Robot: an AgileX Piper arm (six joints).
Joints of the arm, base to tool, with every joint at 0 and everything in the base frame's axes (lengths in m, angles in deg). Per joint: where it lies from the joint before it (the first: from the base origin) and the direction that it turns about. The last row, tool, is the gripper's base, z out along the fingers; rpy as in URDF.
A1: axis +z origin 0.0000 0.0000 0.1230
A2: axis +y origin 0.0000 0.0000 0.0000
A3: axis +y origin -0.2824 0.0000 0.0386
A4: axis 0.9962 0 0.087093 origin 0.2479 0.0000 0.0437
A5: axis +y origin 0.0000 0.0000 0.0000
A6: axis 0.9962 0 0.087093 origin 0.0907 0.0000 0.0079
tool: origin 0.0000 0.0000 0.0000 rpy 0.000 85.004 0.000
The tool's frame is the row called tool.
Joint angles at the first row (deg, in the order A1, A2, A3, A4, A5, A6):
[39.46, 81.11, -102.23, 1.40, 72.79, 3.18]
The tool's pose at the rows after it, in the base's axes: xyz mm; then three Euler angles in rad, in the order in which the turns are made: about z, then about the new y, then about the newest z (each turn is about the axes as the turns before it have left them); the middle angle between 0 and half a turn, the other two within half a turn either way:
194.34, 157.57, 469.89, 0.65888, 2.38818, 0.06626
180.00, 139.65, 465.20, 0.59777, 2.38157, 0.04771
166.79, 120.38, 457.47, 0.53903, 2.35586, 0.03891
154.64, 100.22, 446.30, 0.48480, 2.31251, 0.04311
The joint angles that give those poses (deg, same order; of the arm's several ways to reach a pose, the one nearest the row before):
[39.46, 76.62, -97.62, -1.22, 72.85, 5.40]
[39.15, 71.80, -92.34, -3.55, 72.12, 7.38]
[38.06, 66.51, -86.15, -5.40, 69.92, 9.18]
[35.90, 60.82, -79.15, -6.53, 66.25, 10.62]

